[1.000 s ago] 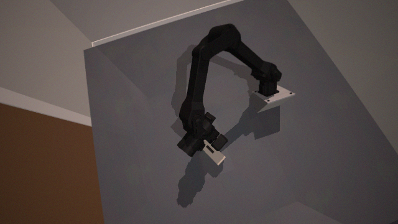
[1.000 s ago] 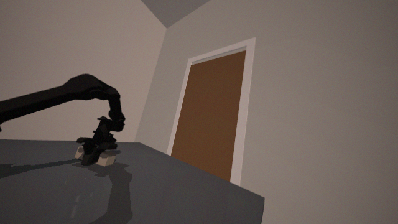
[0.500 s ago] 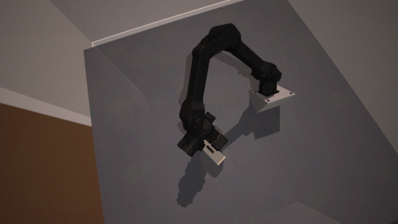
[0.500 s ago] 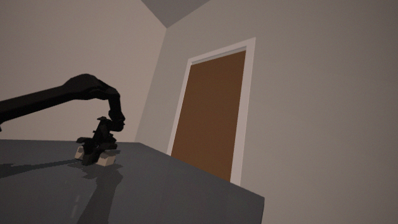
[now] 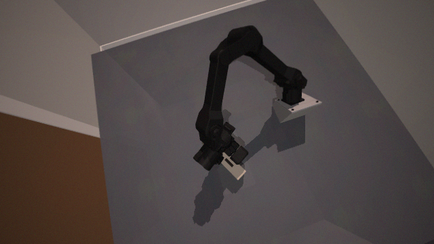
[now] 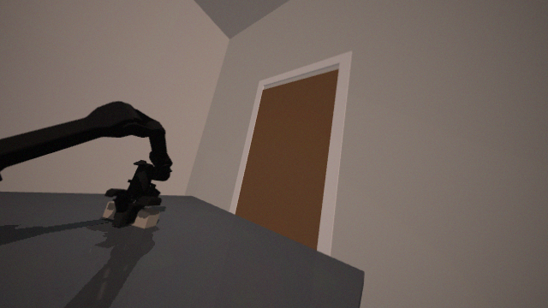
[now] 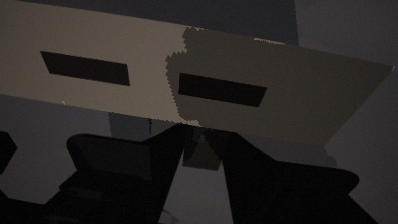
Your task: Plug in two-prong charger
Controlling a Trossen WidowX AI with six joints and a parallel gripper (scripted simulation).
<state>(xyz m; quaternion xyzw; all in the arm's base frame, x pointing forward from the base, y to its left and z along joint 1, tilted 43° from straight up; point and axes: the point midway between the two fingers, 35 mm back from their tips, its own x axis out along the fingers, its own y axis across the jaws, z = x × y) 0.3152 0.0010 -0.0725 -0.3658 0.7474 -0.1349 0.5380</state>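
My gripper tip is now 20 mm short of the dark two-prong charger, 10 mm to the right of it and 10 mm below it.
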